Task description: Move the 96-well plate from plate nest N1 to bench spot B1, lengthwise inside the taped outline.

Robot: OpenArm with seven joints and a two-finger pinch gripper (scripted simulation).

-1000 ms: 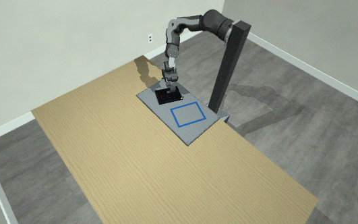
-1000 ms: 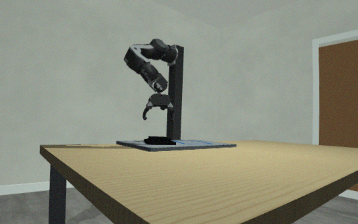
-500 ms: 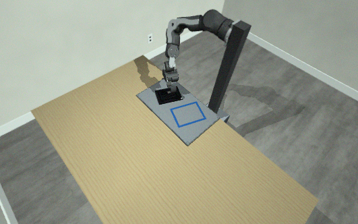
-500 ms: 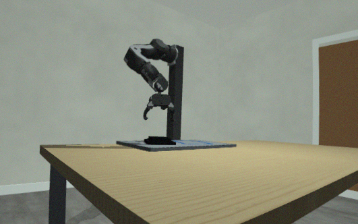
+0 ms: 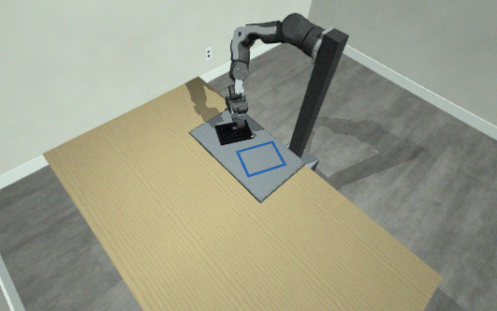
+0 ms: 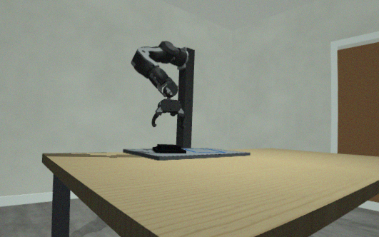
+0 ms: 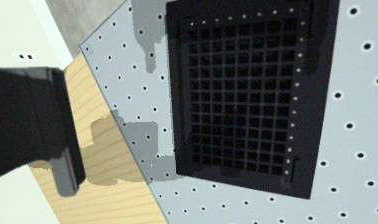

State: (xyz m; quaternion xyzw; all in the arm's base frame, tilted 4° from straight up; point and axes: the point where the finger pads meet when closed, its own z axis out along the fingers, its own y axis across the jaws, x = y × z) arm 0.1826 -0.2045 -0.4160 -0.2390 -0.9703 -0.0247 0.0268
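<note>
Now: the black 96-well plate 80 mm below my hand. The rest, counted from my hand: black plate nest N1 (90 mm below).
</note>
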